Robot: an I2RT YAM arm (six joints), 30 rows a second.
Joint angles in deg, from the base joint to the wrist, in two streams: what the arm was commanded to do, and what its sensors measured. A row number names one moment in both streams.
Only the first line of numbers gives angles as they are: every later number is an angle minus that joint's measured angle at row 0.
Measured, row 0:
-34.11, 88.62, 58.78, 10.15, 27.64, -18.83
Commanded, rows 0 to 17:
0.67, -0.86, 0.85, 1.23, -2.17, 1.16
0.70, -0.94, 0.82, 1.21, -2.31, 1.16
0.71, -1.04, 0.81, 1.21, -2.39, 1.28
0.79, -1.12, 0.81, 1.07, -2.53, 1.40
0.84, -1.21, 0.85, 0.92, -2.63, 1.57
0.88, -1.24, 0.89, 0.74, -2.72, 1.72
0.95, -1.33, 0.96, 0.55, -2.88, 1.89
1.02, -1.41, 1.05, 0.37, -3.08, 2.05
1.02, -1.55, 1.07, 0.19, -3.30, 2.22
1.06, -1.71, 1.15, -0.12, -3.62, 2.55
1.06, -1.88, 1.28, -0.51, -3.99, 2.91
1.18, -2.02, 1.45, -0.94, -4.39, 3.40
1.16, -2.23, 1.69, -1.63, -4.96, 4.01
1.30, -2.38, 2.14, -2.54, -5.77, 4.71
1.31, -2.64, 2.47, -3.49, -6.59, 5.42
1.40, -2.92, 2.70, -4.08, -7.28, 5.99
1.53, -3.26, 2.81, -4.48, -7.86, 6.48
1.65, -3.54, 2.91, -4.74, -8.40, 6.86
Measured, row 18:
0.31, -0.13, 0.00, -5.46, -2.30, 3.96
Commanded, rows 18 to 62:
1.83, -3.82, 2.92, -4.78, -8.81, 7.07
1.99, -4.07, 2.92, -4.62, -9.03, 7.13
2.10, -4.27, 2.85, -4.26, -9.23, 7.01
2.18, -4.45, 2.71, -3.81, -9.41, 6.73
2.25, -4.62, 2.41, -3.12, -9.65, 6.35
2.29, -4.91, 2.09, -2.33, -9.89, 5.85
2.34, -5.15, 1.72, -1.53, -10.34, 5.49
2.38, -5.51, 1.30, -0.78, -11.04, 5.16
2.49, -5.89, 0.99, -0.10, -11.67, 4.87
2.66, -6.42, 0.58, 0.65, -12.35, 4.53
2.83, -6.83, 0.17, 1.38, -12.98, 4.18
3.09, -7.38, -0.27, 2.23, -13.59, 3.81
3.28, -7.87, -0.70, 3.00, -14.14, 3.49
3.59, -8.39, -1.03, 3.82, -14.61, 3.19
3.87, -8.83, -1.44, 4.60, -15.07, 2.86
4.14, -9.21, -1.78, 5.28, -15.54, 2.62
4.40, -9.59, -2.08, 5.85, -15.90, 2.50
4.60, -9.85, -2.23, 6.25, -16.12, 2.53
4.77, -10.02, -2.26, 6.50, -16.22, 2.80
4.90, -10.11, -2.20, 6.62, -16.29, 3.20
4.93, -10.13, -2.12, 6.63, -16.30, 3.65
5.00, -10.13, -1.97, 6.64, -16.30, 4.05
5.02, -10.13, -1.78, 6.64, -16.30, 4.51
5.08, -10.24, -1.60, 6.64, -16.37, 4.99
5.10, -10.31, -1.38, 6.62, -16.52, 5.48
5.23, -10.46, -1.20, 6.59, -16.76, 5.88
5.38, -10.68, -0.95, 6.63, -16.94, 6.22
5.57, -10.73, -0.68, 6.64, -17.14, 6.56
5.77, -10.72, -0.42, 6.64, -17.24, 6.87
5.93, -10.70, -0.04, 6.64, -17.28, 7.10
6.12, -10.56, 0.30, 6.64, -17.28, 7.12
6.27, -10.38, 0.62, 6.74, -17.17, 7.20
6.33, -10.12, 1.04, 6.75, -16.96, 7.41
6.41, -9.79, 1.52, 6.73, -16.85, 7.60
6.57, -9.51, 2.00, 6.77, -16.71, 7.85
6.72, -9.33, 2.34, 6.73, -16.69, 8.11
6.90, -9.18, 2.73, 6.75, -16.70, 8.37
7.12, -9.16, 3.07, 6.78, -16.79, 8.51
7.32, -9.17, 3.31, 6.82, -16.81, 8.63
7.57, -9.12, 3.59, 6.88, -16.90, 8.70
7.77, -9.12, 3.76, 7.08, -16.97, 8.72
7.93, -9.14, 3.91, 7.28, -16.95, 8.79
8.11, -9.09, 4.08, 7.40, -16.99, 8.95
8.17, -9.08, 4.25, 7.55, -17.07, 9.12
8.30, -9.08, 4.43, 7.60, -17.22, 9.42
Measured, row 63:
4.16, -7.26, -2.90, -7.82, -8.31, 10.32
